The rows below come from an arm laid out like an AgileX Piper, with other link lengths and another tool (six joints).
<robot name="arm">
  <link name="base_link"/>
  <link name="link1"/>
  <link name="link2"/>
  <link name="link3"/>
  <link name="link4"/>
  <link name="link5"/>
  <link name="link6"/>
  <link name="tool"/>
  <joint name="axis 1" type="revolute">
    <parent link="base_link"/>
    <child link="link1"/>
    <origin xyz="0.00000 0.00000 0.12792" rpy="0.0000 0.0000 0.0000"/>
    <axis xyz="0 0 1"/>
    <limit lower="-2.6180" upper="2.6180"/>
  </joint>
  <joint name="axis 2" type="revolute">
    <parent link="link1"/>
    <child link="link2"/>
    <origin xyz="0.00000 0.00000 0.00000" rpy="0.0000 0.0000 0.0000"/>
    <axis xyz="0 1 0"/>
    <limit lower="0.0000" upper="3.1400"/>
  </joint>
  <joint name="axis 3" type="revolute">
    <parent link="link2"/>
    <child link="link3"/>
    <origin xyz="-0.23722 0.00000 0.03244" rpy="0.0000 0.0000 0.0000"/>
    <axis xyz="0 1 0"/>
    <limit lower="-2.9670" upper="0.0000"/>
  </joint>
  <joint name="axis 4" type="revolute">
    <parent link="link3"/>
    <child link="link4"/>
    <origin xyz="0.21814 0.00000 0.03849" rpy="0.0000 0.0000 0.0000"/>
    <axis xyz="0.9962 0 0.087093"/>
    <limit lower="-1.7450" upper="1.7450"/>
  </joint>
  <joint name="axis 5" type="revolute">
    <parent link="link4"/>
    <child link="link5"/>
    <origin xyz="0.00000 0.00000 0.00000" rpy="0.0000 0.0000 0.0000"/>
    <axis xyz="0 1 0"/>
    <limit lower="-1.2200" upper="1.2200"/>
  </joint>
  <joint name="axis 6" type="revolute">
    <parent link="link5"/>
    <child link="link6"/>
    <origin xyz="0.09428 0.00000 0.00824" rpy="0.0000 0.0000 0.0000"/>
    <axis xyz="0.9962 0 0.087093"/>
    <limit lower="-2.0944" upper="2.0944"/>
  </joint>
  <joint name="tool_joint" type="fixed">
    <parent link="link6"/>
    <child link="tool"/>
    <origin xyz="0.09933 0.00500 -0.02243" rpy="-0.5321 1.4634 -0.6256"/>
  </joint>
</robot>
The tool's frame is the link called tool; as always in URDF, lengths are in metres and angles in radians.
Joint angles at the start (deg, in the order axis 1, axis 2, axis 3, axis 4, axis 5, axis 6):
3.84 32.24 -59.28 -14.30 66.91 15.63
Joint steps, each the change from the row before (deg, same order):
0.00 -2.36 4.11 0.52 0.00 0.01
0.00 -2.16 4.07 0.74 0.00 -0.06
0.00 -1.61 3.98 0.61 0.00 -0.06
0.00 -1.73 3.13 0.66 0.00 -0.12
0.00 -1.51 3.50 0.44 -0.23 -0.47
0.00 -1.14 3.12 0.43 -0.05 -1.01
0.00 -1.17 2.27 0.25 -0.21 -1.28
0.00 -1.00 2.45 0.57 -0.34 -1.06
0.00 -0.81 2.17 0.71 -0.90 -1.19
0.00 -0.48 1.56 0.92 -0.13 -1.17
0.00 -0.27 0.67 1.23 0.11 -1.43
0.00 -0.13 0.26 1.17 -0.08 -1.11
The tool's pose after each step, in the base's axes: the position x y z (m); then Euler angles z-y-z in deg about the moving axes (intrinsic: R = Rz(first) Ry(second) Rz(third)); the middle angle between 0 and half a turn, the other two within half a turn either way. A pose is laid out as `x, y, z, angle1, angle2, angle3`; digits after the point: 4 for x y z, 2 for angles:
0.1288, -0.0233, 0.2670, -17.99, 124.62, -6.11
0.1230, -0.0213, 0.2488, -17.71, 126.63, -6.30
0.1182, -0.0197, 0.2300, -17.71, 129.02, -6.82
0.1133, -0.0179, 0.2159, -17.39, 130.54, -6.88
0.1090, -0.0170, 0.1999, -17.41, 132.28, -7.72
0.1047, -0.0164, 0.1848, -17.54, 134.13, -9.17
0.1014, -0.0164, 0.1748, -17.50, 134.93, -10.59
0.0985, -0.0152, 0.1636, -17.15, 136.06, -11.51
0.0974, -0.0135, 0.1546, -16.32, 136.62, -12.06
0.0951, -0.0112, 0.1469, -15.46, 137.71, -12.46
0.0933, -0.0081, 0.1431, -14.03, 138.44, -12.41
0.0928, -0.0049, 0.1418, -12.48, 138.73, -11.88

